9 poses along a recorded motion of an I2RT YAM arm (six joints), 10 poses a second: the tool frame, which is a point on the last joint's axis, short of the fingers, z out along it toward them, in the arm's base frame.
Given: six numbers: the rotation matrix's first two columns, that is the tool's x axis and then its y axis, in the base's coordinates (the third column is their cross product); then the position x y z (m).
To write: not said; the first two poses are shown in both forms.
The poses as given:
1: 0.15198 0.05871 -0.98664 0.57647 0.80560 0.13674 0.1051 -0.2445 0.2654
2: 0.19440 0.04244 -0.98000 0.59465 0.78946 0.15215 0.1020 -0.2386 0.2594
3: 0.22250 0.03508 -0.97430 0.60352 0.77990 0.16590 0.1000 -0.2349 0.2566
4: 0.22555 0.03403 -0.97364 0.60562 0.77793 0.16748 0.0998 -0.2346 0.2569
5: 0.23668 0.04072 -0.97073 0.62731 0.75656 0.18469 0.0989 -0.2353 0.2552
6: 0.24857 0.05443 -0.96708 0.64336 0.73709 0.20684 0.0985 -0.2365 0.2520
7: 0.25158 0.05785 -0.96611 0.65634 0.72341 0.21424 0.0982 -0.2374 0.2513
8: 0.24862 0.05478 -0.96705 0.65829 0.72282 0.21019 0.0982 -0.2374 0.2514
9: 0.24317 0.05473 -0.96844 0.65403 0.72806 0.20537 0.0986 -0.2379 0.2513
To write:
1: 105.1 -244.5 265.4 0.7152 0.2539 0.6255 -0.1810
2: 102.0 -238.6 259.4 0.7267 0.2630 0.6056 -0.1900
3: 100.0 -234.9 256.6 0.7340 0.2694 0.5927 -0.1936
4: 99.8 -234.6 256.9 0.7346 0.2705 0.5911 -0.1945
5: 98.9 -235.3 255.2 0.7326 0.2857 0.5845 -0.2002
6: 98.5 -236.5 252.0 0.7304 0.3014 0.5789 -0.2016
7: 98.2 -237.4 251.3 0.7278 0.3099 0.5762 -0.2056
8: 98.2 -237.4 251.4 0.7272 0.3091 0.5767 -0.2075
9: 98.6 -237.9 251.3 0.7267 0.3057 0.5796 -0.2062
